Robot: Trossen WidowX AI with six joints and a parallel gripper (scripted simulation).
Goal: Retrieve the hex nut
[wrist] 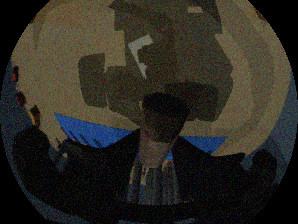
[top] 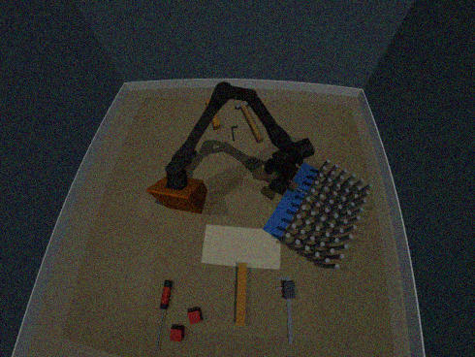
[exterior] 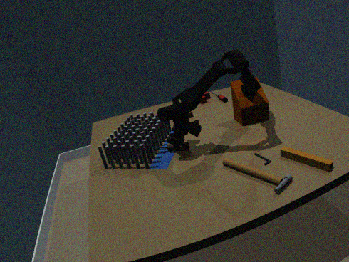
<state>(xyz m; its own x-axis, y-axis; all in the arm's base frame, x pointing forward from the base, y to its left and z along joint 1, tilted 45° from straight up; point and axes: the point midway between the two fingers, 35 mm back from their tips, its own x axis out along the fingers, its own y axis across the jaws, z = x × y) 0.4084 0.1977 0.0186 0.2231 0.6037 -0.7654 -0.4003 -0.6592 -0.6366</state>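
Now: gripper tip 60 mm to the left of the blue taped strip, 30 mm short of it and 10 mm above it. Also, from my gripper tip: hook tool: 90 mm ahead, 40 mm to the right; then hex key: 300 mm behind, 260 mm to the left, 10 mm below.
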